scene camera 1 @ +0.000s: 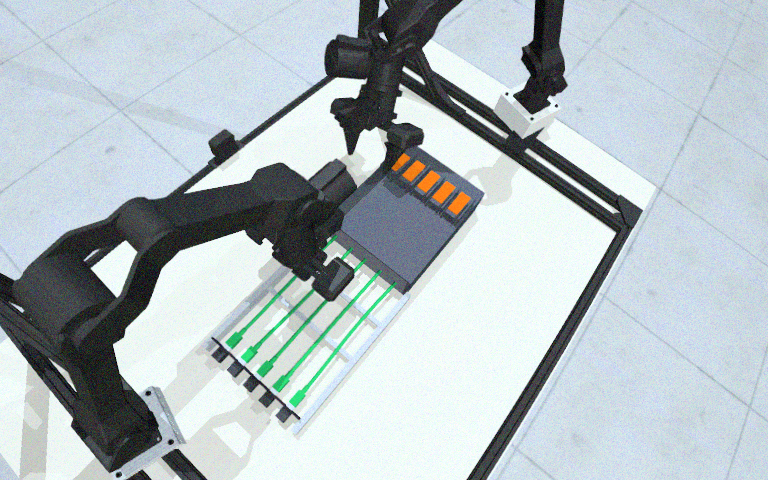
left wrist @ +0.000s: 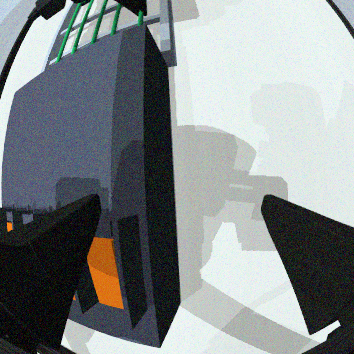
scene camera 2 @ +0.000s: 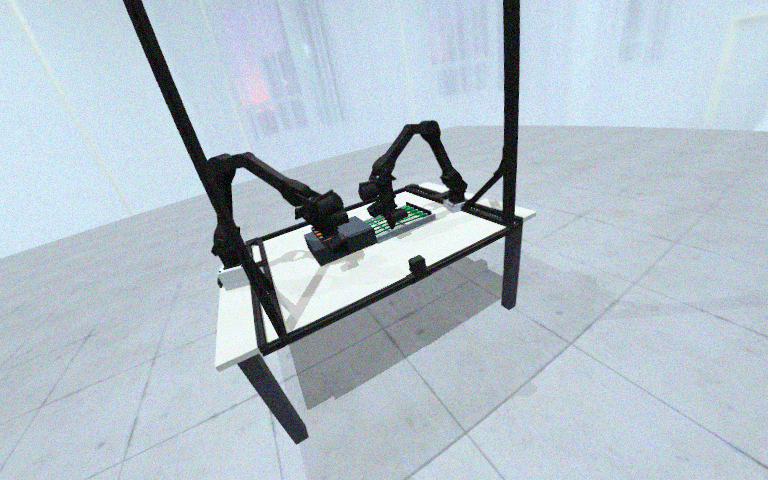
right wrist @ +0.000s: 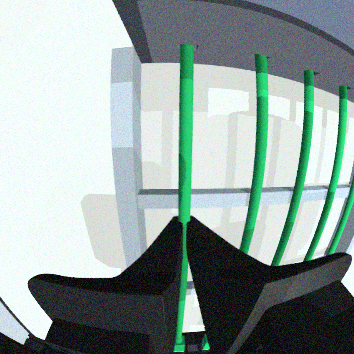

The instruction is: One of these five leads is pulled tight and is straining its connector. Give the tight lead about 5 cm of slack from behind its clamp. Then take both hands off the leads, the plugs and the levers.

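Places are measured from the left arm's base along level axes (x ahead, y left, z up), in centimetres.
Where they show: left gripper, fingertip midpoint: (scene camera 1: 367, 164) (left wrist: 184, 203); right gripper, fingertip midpoint: (scene camera 1: 303, 270) (left wrist: 143, 14) (scene camera 2: 392, 229) (right wrist: 182, 222); left arm's base, origin of the base link: (scene camera 1: 531, 100) (scene camera 2: 234, 263); right arm's base, origin of the base link: (scene camera 1: 134, 432) (scene camera 2: 457, 200).
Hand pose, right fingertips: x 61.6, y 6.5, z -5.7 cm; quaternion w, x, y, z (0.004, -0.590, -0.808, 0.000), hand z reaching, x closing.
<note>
Each offset is from my right fingertips to the top centre of the thing. "spot": to the spot under its first point. Level surfaces: height alone.
Several green leads (scene camera 1: 346, 332) (right wrist: 260, 150) run from the dark grey clamp block @[dx -22.1, dy +0.8, dz +6.8 cm] (scene camera 1: 396, 226) (scene camera 2: 345, 234) (left wrist: 60, 140) to green plugs @[dx +13.6, dy +11.4, dz +1.0 cm] (scene camera 1: 265, 369) in a black socket strip. Orange levers (scene camera 1: 429, 181) (left wrist: 105, 280) sit at the block's far end. My right gripper (right wrist: 182, 222) is shut on the outermost green lead @[spot: dx -5.0, dy -1.5, dz +1.0 cm] (right wrist: 186, 125), beside the frame's rail; the lead looks straight from block to fingertips. Its grip is hidden in scene camera 1. My left gripper (scene camera 1: 370, 161) (left wrist: 184, 203) is open and straddles the block's side edge, with one finger by the end lever and the other above the table.
A light grey frame (scene camera 1: 385, 316) (right wrist: 122, 115) with crossbars lies under the leads. The right arm reaches across the leads in scene camera 1. Black rails (scene camera 1: 555, 362) edge the white table @[dz -2.0 cm] (scene camera 1: 509, 283). A small black box @[spot: dx +0.2, dy -30.4, dz +2.6 cm] (scene camera 1: 224, 144) (scene camera 2: 417, 264) sits on one rail.
</note>
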